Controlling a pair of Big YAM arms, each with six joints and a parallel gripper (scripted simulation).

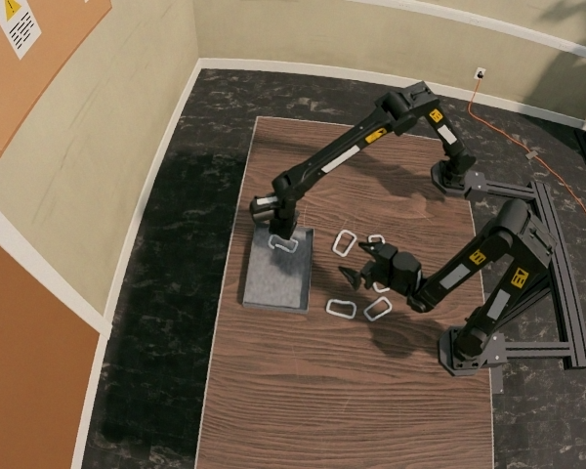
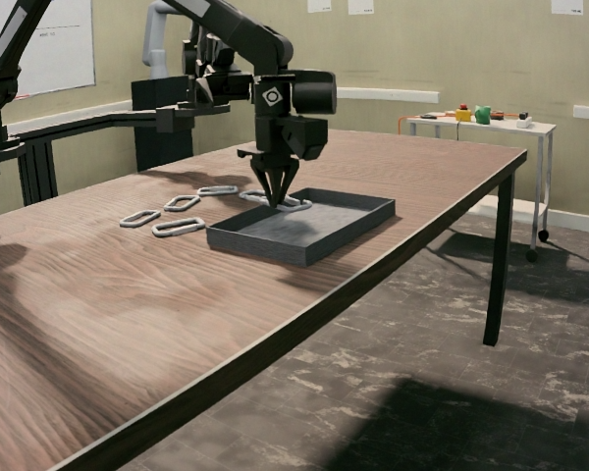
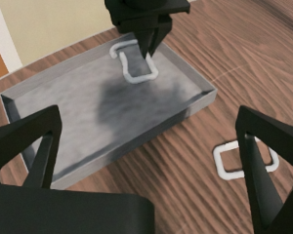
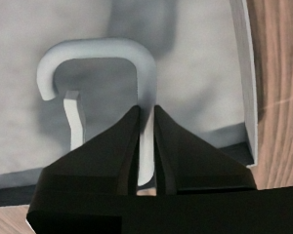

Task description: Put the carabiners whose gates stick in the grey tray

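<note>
Right now the grey tray is 8 cm to the left of my right hand and 6 cm below it.
</note>
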